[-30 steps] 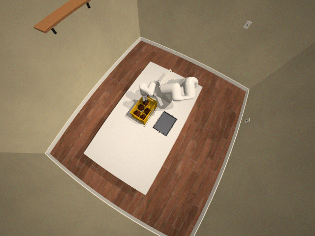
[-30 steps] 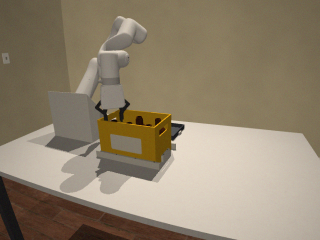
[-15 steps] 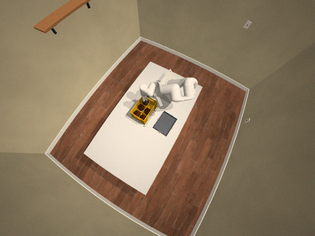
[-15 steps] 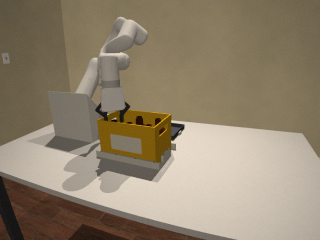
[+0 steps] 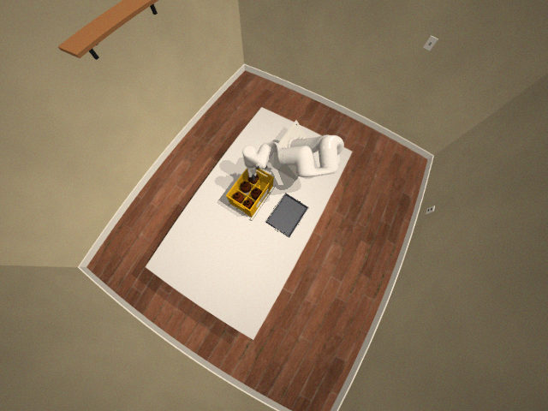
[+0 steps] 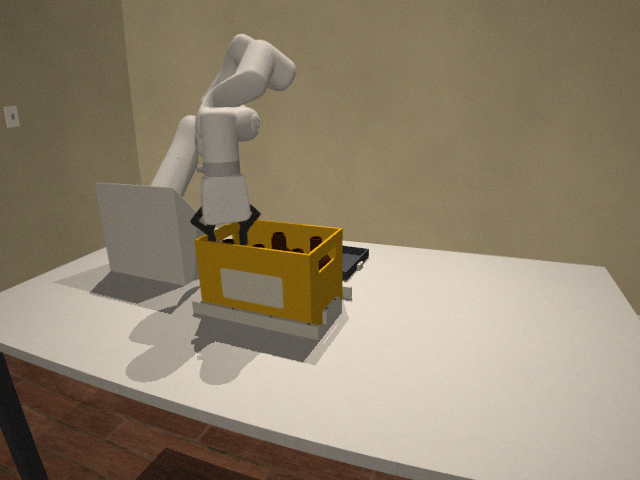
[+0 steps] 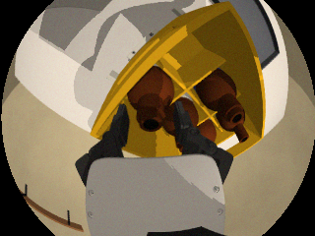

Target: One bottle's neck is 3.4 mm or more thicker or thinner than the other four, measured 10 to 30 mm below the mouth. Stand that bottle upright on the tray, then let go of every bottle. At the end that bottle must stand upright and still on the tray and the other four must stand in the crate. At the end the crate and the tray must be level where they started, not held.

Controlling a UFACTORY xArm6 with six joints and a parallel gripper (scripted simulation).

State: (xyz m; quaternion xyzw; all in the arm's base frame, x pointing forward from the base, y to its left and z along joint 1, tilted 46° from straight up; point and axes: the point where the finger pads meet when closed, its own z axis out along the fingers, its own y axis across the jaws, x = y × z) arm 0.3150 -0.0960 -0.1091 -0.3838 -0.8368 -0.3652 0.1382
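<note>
Right now my hand is 9 cm short of the yellow crate, 7 cm above it and 4 cm to the right of it. From my hand the other things lie so: dark grey tray 33 cm to the left, 15 cm below, 9 cm ahead; glass bottle 17 cm ahead, 7 cm below, 1 cm to the right.
</note>
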